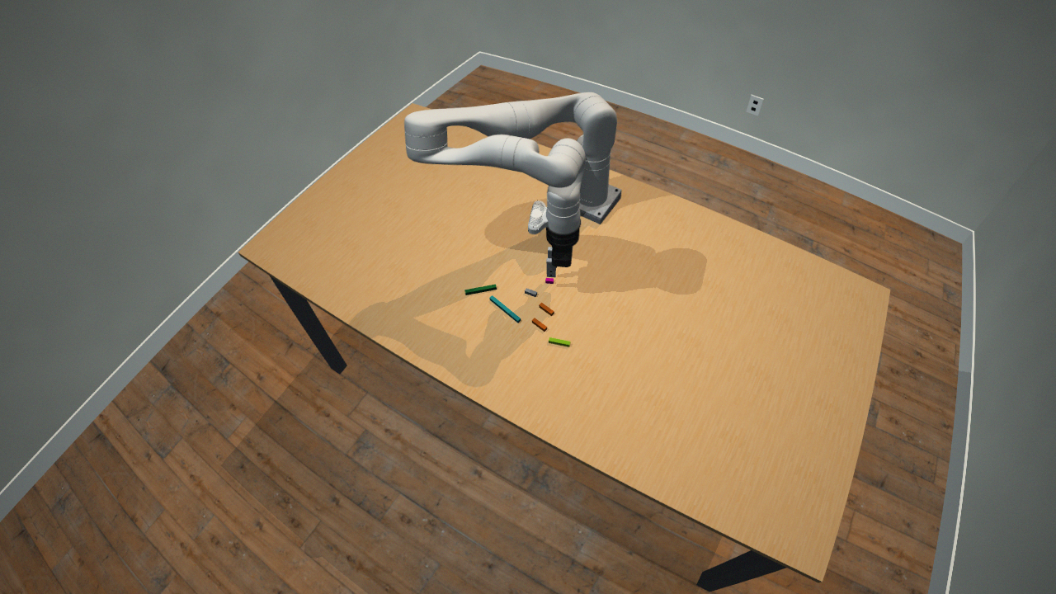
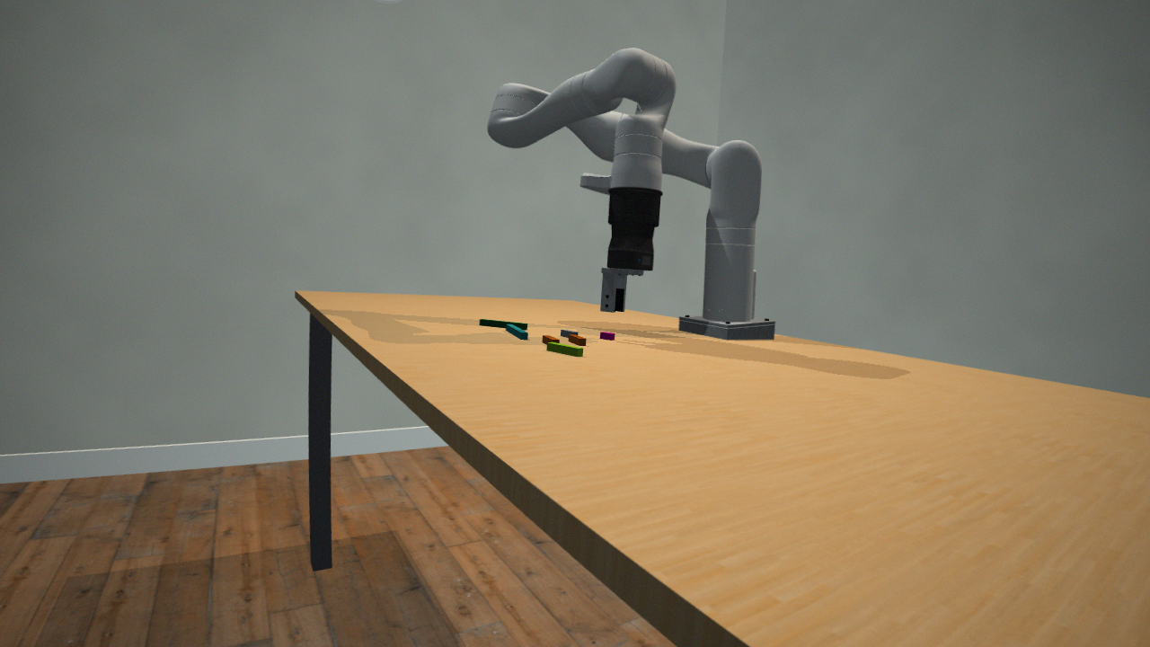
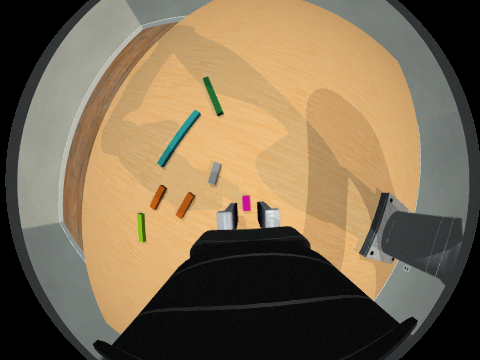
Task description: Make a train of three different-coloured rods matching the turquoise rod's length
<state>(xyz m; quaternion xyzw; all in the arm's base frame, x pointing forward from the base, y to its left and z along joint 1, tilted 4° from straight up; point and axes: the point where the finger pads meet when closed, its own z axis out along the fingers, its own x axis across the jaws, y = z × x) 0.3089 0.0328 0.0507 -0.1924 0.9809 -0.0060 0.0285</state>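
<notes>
My gripper is now 60 mm above the magenta rod. From my hand the other things lie so: green rod: 140 mm to the right, 110 mm ahead, 60 mm below; grey rod: 60 mm below, 60 mm ahead, 30 mm to the right; turquoise rod: 130 mm ahead, 60 mm to the right, 60 mm below.
</notes>
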